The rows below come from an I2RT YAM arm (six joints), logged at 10 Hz.
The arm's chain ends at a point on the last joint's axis. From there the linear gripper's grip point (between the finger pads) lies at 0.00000 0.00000 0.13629 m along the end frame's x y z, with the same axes.
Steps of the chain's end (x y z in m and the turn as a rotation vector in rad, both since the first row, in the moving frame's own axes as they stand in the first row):
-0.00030, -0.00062, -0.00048, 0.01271, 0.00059, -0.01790
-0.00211, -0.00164, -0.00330, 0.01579, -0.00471, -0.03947
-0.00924, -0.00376, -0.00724, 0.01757, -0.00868, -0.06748
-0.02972, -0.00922, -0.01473, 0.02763, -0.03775, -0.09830
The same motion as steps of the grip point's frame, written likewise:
-0.00024, -0.00235, -0.00049, 0.01271, 0.00059, -0.01790
-0.00279, -0.00378, -0.00332, 0.01579, -0.00471, -0.03947
-0.01050, -0.00611, -0.00727, 0.01757, -0.00868, -0.06748
-0.03504, -0.01273, -0.01488, 0.02763, -0.03775, -0.09830

